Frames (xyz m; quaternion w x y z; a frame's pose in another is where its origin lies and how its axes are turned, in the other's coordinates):
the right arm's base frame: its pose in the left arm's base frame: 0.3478 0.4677 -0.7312 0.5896 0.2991 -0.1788 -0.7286
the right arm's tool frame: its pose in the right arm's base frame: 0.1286 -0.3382 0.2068 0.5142 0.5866 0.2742 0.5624
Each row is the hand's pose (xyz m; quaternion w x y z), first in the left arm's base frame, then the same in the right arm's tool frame.
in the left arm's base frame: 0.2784 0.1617 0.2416 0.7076 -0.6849 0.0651 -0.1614
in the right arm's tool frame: 1.0791 0.2539 -0.2253 0.0526 0.9010 -0.4122 -0.1247
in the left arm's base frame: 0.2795 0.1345 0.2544 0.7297 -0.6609 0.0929 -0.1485
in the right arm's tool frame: 1.1022 0.2535 -0.2060 0.0380 0.8894 -0.4444 -0.0999
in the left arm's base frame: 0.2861 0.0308 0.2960 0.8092 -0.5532 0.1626 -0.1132
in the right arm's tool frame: 1.1856 0.2461 -0.1316 0.0415 -0.8452 0.5327 0.0107
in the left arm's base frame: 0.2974 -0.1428 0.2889 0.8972 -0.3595 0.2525 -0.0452
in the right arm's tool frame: 1.2646 0.1913 0.0135 0.1716 -0.7357 0.6446 -0.1177
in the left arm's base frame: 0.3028 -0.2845 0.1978 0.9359 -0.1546 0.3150 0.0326
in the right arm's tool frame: 1.2602 0.1026 0.1567 0.2954 -0.5887 0.7187 -0.2228
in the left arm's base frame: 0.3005 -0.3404 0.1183 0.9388 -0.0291 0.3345 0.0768
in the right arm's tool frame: 1.2223 0.0471 0.2270 0.3684 -0.4908 0.7401 -0.2750
